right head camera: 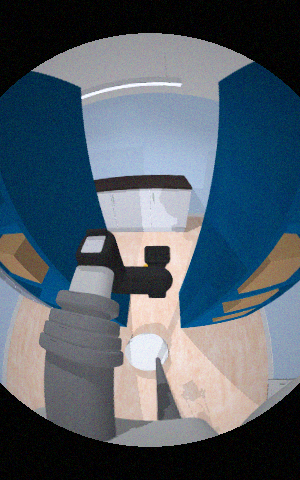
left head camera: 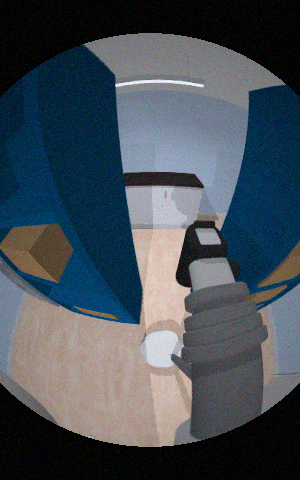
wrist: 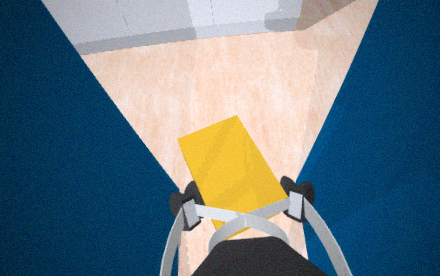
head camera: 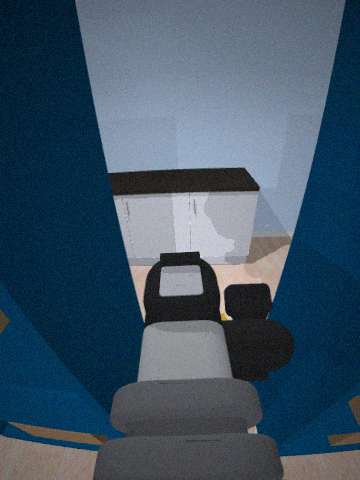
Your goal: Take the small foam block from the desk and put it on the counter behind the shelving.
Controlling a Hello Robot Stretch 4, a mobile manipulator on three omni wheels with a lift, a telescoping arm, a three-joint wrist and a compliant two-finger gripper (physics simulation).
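Pixels of known places: gripper, fingertip midpoint: (wrist: 240,194); robot's base at its link origin: (right head camera: 147,350) (left head camera: 160,347).
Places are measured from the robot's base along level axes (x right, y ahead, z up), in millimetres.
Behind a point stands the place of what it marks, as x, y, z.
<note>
The yellow foam block (wrist: 232,165) {86, 380, 1070} is held between the two fingertips of my gripper (wrist: 240,194) {90, 368, 1026} in the wrist view, turned at an angle, with floor far below it. A small yellow bit of the block (head camera: 224,317) {97, 418, 1067} (right head camera: 146,266) shows beside the black wrist in the head and right head views. The counter (head camera: 185,181) {55, 1997, 882} (left head camera: 162,179) {94, 1951, 882} (right head camera: 145,183) {25, 1913, 883} has a dark top and white doors and stands ahead, beyond the gap in the shelving. Its left end is hidden by the left shelf unit. The desk does not show in these views.
A blue shelf unit stands close on the left (head camera: 45,150) {-227, 475, 1470} (left head camera: 85,150) {-231, 418, 1510} and another on the right (head camera: 330,200) {389, 573, 1301} (right head camera: 250,165) {381, 430, 1493}, with the arm in the gap between them. Brown boxes (left head camera: 37,252) (right head camera: 272,265) sit in the shelves. Wooden floor (wrist: 200,90) {-65, 1389, -28} runs to the counter's base.
</note>
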